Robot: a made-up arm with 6 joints. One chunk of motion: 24 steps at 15 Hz.
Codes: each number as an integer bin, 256 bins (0 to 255) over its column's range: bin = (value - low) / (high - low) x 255, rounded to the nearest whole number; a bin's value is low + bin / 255 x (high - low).
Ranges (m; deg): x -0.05..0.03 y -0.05..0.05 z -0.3..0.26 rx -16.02..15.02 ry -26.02..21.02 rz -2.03..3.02
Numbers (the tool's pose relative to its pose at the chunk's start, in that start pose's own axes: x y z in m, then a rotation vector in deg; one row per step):
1: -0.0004 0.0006 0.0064 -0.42 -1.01 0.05
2: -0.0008 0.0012 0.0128 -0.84 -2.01 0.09
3: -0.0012 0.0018 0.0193 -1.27 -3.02 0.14
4: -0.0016 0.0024 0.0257 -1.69 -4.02 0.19
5: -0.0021 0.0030 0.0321 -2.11 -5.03 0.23
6: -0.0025 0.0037 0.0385 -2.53 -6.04 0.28
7: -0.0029 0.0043 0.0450 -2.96 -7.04 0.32
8: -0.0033 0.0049 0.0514 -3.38 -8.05 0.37
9: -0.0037 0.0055 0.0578 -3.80 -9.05 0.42
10: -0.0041 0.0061 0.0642 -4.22 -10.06 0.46
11: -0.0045 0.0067 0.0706 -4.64 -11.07 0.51
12: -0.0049 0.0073 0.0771 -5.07 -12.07 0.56
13: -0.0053 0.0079 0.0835 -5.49 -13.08 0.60
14: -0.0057 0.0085 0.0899 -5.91 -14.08 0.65
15: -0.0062 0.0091 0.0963 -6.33 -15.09 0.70
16: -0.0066 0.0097 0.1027 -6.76 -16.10 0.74
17: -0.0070 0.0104 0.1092 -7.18 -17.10 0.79
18: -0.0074 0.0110 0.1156 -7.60 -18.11 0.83
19: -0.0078 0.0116 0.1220 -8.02 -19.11 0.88
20: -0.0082 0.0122 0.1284 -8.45 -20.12 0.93
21: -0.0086 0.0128 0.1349 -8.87 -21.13 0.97
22: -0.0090 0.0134 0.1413 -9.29 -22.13 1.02
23: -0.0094 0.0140 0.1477 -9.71 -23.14 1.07
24: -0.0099 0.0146 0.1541 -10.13 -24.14 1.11
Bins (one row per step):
1: 158 129 140 128 136 105
2: 157 131 142 125 130 107
3: 156 132 145 121 125 110
4: 154 134 148 118 119 112
5: 153 135 151 114 114 114
6: 151 137 154 111 108 117
7: 150 138 157 107 103 119
8: 149 140 160 104 97 121
9: 148 142 163 100 92 124
10: 146 143 166 97 87 126
11: 145 145 169 93 81 128
12: 144 146 172 90 76 131
13: 142 148 175 87 70 133
14: 141 149 178 83 65 135
15: 140 151 180 80 59 138
16: 138 152 183 76 54 140
17: 137 154 186 73 48 142
18: 136 156 189 69 43 144
19: 135 157 192 66 37 147
20: 133 159 195 62 32 149
21: 132 160 198 59 27 151
22: 131 162 201 55 21 154
23: 129 163 204 52 16 157
24: 128 165 207 48 10 159

